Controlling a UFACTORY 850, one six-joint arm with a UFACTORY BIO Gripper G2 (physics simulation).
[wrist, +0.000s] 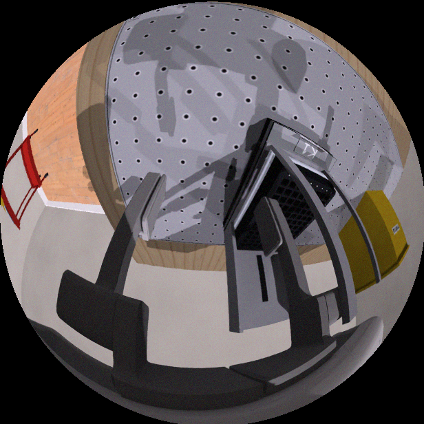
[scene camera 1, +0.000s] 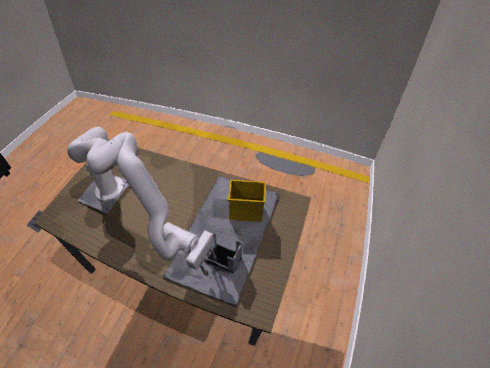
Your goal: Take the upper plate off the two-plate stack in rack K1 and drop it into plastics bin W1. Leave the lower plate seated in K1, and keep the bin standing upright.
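Note:
My gripper (scene camera 1: 207, 265) (wrist: 211, 216) is shut, with nothing held; its pads still show apart. In the wrist view its right finger is over rack K1's interior and its left finger is outside the rack's left side. Rack K1 (scene camera 1: 234, 261) (wrist: 248, 280) stands on the grey perforated board (scene camera 1: 187, 276) (wrist: 190, 105). In the wrist view the rack lies skewed to the hole rows and looks tilted. A black gridded plate (wrist: 304, 197) shows inside it; whether two plates are stacked there cannot be told. The yellow bin W1 (scene camera 1: 246, 210) (wrist: 370, 240) stands upright.
The bin stands behind the rack on the same board in the scene view. The board lies on a brown wooden table (scene camera 1: 292, 225). A red frame (wrist: 31, 165) shows far left in the wrist view. Rack bars rise close to the right finger.

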